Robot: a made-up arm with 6 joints. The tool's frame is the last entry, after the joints. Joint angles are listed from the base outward. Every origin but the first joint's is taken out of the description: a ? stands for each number. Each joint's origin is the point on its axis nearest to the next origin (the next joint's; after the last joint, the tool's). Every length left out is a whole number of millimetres.
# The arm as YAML. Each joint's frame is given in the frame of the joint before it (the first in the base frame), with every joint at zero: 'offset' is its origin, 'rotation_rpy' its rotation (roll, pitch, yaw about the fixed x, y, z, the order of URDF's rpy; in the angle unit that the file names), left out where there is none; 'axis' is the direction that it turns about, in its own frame. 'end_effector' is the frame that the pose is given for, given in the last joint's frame.
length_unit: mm
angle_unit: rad
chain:
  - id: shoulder
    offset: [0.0, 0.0, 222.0]
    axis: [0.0, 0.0, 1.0]
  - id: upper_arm
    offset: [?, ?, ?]
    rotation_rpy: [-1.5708, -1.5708, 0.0]
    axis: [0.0, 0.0, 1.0]
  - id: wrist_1
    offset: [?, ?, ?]
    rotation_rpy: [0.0, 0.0, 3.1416]
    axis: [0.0, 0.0, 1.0]
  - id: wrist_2
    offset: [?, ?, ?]
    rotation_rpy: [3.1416, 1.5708, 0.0]
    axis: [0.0, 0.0, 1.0]
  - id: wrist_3
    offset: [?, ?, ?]
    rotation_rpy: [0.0, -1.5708, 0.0]
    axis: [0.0, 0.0, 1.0]
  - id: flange
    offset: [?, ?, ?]
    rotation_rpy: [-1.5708, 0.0, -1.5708]
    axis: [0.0, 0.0, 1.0]
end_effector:
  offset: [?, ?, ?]
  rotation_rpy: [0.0, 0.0, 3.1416]
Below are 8 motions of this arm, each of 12 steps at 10 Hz.
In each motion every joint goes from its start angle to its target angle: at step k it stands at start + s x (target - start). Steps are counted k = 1, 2, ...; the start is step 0. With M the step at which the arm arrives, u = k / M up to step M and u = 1 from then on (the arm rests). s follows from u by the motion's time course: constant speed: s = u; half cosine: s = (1 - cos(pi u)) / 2; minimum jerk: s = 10 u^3 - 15 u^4 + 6 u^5.
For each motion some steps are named. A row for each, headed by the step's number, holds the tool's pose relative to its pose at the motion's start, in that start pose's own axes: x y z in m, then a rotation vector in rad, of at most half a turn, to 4 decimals.
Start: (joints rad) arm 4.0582 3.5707 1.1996 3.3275 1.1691 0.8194
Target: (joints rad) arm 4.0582 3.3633 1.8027 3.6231 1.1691 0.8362
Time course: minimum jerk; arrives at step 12
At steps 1, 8, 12:
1: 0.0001 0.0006 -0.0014 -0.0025 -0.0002 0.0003
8: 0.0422 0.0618 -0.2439 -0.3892 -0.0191 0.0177
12: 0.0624 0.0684 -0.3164 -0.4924 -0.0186 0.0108

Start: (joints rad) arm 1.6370 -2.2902 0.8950 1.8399 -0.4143 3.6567
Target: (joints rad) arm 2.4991 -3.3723 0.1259 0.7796 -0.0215 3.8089
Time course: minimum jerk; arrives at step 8
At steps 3, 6, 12:
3: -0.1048 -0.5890 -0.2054 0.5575 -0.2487 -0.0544
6: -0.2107 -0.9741 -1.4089 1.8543 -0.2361 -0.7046
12: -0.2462 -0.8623 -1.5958 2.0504 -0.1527 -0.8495

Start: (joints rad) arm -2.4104 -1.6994 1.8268 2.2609 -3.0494 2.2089
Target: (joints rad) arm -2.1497 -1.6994 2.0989 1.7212 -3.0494 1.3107
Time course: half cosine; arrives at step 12
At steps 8, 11, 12:
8: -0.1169 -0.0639 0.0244 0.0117 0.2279 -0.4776
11: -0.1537 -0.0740 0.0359 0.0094 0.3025 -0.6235
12: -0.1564 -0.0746 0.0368 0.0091 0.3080 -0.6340

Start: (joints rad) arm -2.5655 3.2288 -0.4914 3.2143 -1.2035 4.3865
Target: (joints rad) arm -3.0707 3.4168 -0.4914 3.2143 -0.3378 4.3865
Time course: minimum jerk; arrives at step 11
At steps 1, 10, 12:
1: -0.0005 -0.0002 0.0011 -0.0050 0.0008 0.0024
10: -0.0122 -0.0443 0.1363 -0.7051 -0.0070 0.4671
12: -0.0119 -0.0447 0.1369 -0.7092 -0.0080 0.4708

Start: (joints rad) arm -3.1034 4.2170 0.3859 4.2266 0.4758 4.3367
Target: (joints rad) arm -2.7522 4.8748 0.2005 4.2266 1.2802 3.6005
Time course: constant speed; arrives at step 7
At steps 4, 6, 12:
4: -0.4865 -0.0715 -0.0120 -0.2841 -0.5037 -0.6227
6: -0.7170 -0.0825 -0.0900 -0.3590 -0.7911 -0.9444
12: -0.8233 -0.0845 -0.1458 -0.3787 -0.9430 -1.1043

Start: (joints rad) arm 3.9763 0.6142 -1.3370 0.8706 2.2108 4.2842
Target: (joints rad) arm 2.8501 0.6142 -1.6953 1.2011 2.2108 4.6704
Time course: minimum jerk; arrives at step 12
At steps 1, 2, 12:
1: -0.0011 -0.0002 0.0002 -0.0034 0.0033 0.0004
2: -0.0079 -0.0016 0.0015 -0.0237 0.0228 0.0030
12: -0.1975 0.0252 0.2227 -0.7452 0.5839 0.0186

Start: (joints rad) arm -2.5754 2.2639 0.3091 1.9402 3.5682 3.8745
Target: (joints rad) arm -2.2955 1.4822 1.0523 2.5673 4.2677 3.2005
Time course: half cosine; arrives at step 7
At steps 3, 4, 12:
3: 0.0269 -0.1349 -0.0002 -0.2457 -0.2349 -0.3970
4: 0.0634 -0.2046 0.0116 -0.3697 -0.3923 -0.6148
12: 0.1569 -0.3065 0.0544 -0.5575 -0.7067 -0.9674

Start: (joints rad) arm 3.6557 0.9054 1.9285 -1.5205 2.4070 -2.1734
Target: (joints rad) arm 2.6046 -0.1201 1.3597 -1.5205 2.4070 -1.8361
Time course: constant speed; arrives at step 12
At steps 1, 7, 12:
1: 0.0573 0.0303 0.0694 0.0646 -0.1424 0.0575
7: 0.1316 0.1557 0.6809 0.1302 -1.0640 0.4574
12: -0.2315 0.3080 1.0983 -0.2709 -1.7585 0.8511

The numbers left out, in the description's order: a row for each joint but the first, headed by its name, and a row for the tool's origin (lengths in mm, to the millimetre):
upper_arm: 0.0 31.0 0.0
wrist_1: 496.0 0.0 0.0
wrist_2: -753.0 0.0 0.0
wrist_3: 0.0 0.0 0.0
flange: 142.0 0.0 0.0
tool: 0.0 0.0 0.0

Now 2 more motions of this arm.
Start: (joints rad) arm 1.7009 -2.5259 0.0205 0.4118 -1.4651 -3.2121
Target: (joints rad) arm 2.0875 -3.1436 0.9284 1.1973 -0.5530 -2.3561
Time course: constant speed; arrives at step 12
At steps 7, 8, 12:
7: -0.0208 0.1647 0.0739 -0.4510 -0.5033 0.3774
8: -0.0119 0.1855 0.0788 -0.5424 -0.5439 0.4373
12: 0.0505 0.2552 0.0855 -0.9456 -0.6097 0.6926

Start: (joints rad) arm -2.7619 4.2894 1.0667 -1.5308 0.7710 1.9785
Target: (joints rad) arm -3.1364 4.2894 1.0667 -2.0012 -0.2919 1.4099
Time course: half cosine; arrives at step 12
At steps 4, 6, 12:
4: 0.0428 0.1061 -0.0816 -0.3565 0.0131 -0.2800
6: 0.0979 0.1942 -0.1829 -0.7074 0.0023 -0.5761
12: 0.2326 0.2912 -0.4187 -1.3996 -0.0782 -1.1835

